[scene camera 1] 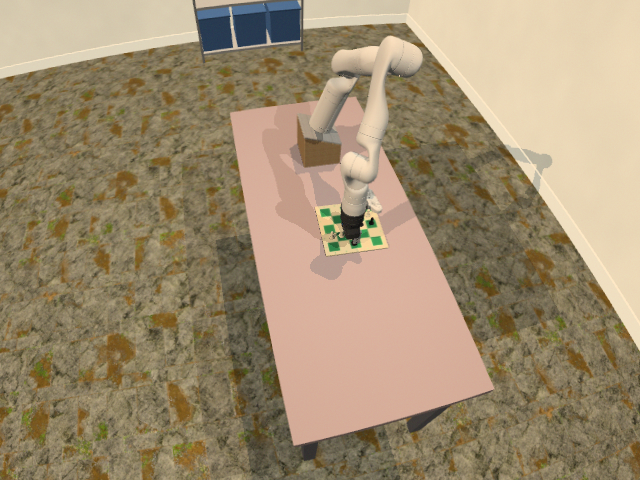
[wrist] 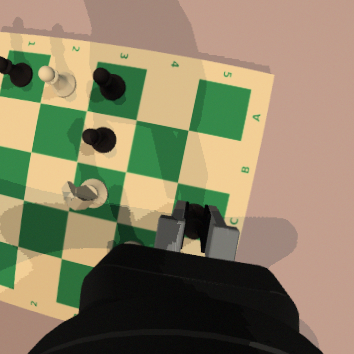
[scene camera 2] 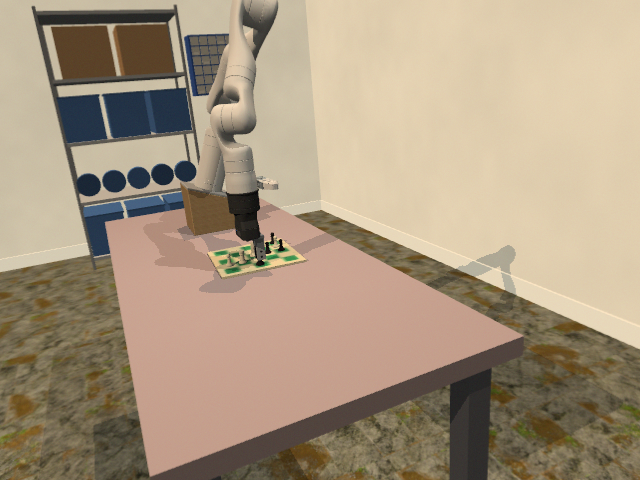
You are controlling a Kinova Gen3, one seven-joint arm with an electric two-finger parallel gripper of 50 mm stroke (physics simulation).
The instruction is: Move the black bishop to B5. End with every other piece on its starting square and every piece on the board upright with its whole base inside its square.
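Places are measured from the arm's base along level axes (x back, y left, z down), in metres.
Pixels of known places: gripper, fingertip midpoint: (scene camera 1: 355, 240) (wrist: 194, 218) (scene camera 2: 260, 258); arm's base, link origin: (scene camera 1: 319, 126) (scene camera 2: 208, 188).
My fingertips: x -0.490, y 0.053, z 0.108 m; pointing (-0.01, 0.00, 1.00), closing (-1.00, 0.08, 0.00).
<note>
For each thing: its top centre in the pictures, then the offset to it from my fingertips. "spot": a spot on its surface instead.
- black bishop, top centre: (wrist: 193, 233) (scene camera 2: 258, 248) (scene camera 1: 355, 235) dx +0.000, dy -0.003, dz -0.029 m
- Square B5, surface spot: (wrist: 207, 162) (scene camera 2: 275, 261) (scene camera 1: 365, 242) spot: dx +0.000, dy +0.039, dz +0.015 m
- chessboard, surface spot: (wrist: 260, 95) (scene camera 2: 299, 260) (scene camera 1: 383, 246) spot: dx -0.026, dy +0.094, dz +0.015 m
- A3, top centre: (wrist: 97, 72) (scene camera 2: 280, 239) dx +0.079, dy +0.076, dz -0.017 m
- B3, top centre: (wrist: 86, 135) (scene camera 2: 266, 241) dx +0.077, dy +0.037, dz -0.017 m
- white knight, top centre: (wrist: 68, 198) dx +0.076, dy -0.002, dz -0.025 m
- white pawn, top centre: (wrist: 42, 70) dx +0.116, dy +0.071, dz -0.017 m
- black piece, surface spot: (wrist: 20, 75) spot: dx +0.149, dy +0.070, dz +0.007 m
- pale piece, top centre: (wrist: 120, 271) dx +0.037, dy -0.040, dz -0.019 m
The black bishop (scene camera 1: 354, 244) (scene camera 2: 260, 262) (wrist: 195, 225) stands on the green square C5, its lower part showing below the fingers in the second scene view. My gripper (scene camera 2: 260, 257) (wrist: 194, 218) has its fingers on both sides of the bishop, shut on it. Finger and bishop edges are hard to separate in the wrist view. Square B5 (scene camera 1: 366, 242) (scene camera 2: 276, 260) (wrist: 207, 162) is the cream square beside C5 and carries no piece. The chessboard (scene camera 1: 382, 246) (scene camera 2: 302, 259) (wrist: 260, 95) lies on the table.
Black pawns stand on A3 (scene camera 2: 280, 244) (wrist: 112, 86) and B3 (scene camera 2: 267, 248) (wrist: 104, 140). A white knight (wrist: 95, 192) is on C3, a white pawn (wrist: 62, 84) on A2 and a black piece (wrist: 20, 75) on A1. A pale piece (wrist: 132, 243) near D4 is mostly hidden by my gripper's body.
</note>
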